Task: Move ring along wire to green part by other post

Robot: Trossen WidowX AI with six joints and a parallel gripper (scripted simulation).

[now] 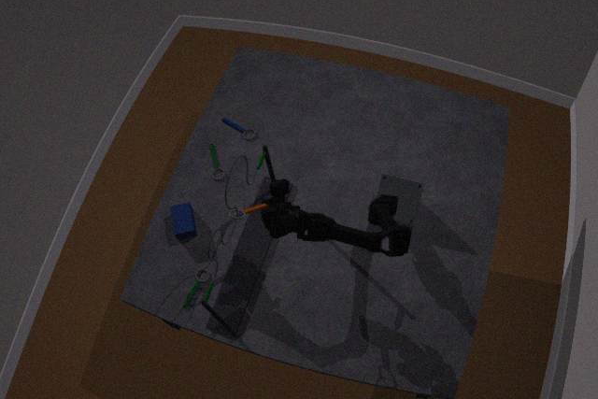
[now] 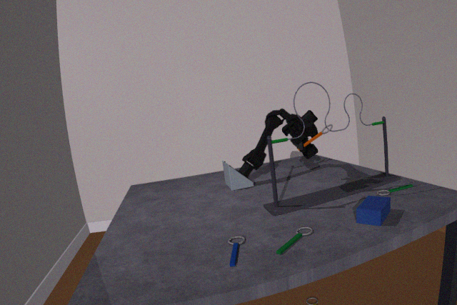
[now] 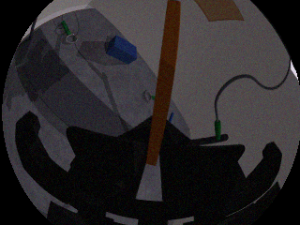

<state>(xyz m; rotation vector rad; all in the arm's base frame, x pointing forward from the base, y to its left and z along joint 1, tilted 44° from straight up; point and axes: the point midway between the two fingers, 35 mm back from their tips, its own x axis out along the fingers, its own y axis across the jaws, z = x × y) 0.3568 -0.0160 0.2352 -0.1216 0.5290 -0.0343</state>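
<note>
Right now the ring with orange handle is 70 mm to the left of my gripper tip, 50 mm above it and 20 mm ahead of it. From my gripper tip the other things lie so: blue-handled ring: 380 mm to the right, 230 mm ahead, 200 mm below.
</note>
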